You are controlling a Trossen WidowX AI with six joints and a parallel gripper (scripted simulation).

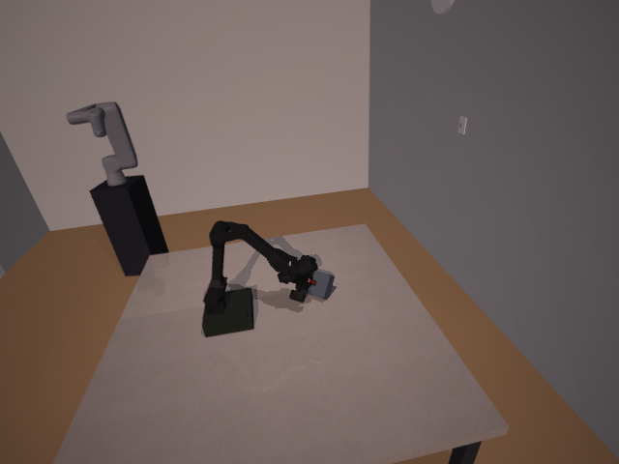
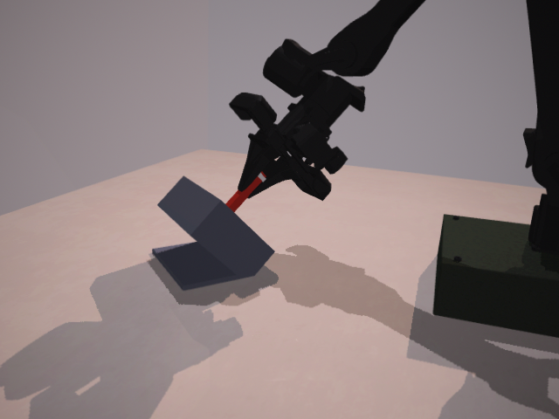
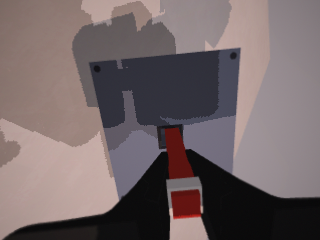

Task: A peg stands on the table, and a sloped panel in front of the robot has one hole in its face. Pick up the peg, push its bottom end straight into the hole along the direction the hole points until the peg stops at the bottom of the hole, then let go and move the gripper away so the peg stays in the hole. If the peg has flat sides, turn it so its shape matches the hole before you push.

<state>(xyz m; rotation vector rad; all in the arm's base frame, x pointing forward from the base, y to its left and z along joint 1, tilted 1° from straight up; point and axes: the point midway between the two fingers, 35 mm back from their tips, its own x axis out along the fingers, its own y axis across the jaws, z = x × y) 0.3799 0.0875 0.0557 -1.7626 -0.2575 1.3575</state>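
The sloped grey panel is 4 cm to the left of my gripper tip, 4 cm below it and 2 cm ahead of it. The rest, counted from my gripper tip: red square peg: 1 cm to the right, 1 cm behind, 1 cm above.
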